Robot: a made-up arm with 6 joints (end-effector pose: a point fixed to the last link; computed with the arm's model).
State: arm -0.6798 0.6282 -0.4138 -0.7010 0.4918 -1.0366
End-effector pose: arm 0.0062 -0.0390 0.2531 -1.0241 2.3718 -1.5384
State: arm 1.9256 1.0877 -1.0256 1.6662 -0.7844 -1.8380
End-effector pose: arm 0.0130 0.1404 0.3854 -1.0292 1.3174 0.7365
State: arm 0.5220 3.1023 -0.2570 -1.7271 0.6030 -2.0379
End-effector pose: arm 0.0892 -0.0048 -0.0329 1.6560 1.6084 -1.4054
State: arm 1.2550 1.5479 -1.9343 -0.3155 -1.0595 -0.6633
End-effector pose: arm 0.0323 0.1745 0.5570 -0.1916 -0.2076 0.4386
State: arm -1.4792 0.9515 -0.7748 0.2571 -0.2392 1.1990
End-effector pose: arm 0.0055 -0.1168 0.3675 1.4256 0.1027 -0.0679
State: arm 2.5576 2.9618 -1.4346 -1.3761 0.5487 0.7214
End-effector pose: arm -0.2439 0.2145 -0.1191 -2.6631 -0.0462 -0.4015
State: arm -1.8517 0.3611 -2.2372 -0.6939 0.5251 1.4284
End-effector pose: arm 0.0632 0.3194 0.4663 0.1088 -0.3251 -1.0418
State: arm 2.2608 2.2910 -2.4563 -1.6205 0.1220 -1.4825
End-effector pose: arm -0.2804 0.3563 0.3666 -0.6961 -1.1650 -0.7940
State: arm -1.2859 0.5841 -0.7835 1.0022 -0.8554 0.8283
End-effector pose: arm -0.0578 0.0014 0.4009 0.7683 -0.5723 0.0631
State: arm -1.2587 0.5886 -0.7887 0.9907 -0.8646 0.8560
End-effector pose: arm -0.0579 -0.0002 0.4027 0.7576 -0.5696 0.1036
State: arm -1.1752 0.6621 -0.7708 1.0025 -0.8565 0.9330
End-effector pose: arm -0.0483 -0.0276 0.3987 0.8556 -0.5532 0.2246
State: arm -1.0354 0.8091 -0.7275 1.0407 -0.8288 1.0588
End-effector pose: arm -0.0197 -0.0748 0.3821 1.0737 -0.5234 0.4086
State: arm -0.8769 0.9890 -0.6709 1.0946 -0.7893 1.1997
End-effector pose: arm 0.0251 -0.1156 0.3505 1.3534 -0.4901 0.5751
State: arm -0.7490 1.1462 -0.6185 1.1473 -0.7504 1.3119
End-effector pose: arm 0.0660 -0.1349 0.3148 1.6046 -0.4645 0.6588
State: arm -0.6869 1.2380 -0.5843 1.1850 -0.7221 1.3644
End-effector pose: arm 0.0870 -0.1400 0.2906 1.7563 -0.4536 0.6660
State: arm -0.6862 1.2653 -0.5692 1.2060 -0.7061 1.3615
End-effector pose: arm 0.0901 -0.1417 0.2814 1.8101 -0.4556 0.6394
